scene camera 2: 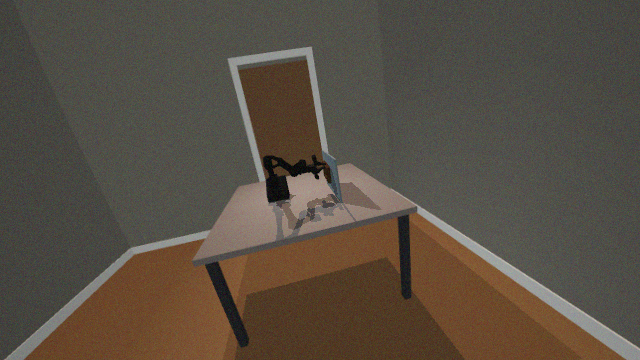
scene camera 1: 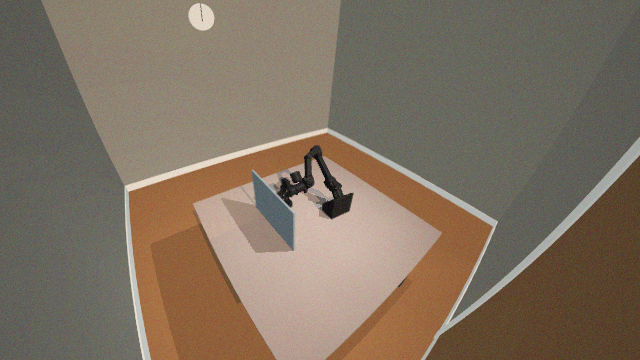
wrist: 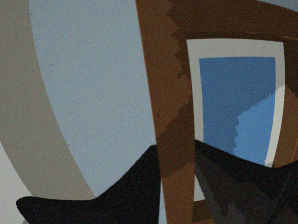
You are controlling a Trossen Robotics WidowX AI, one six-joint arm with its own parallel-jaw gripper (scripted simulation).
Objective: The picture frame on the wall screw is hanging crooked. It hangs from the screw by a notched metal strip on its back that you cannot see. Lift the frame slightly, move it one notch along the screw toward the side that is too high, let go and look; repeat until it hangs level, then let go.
Scene:
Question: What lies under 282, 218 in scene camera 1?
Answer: A wall panel.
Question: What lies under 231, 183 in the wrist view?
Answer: The gripper.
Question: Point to a wall panel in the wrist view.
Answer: At 93, 66

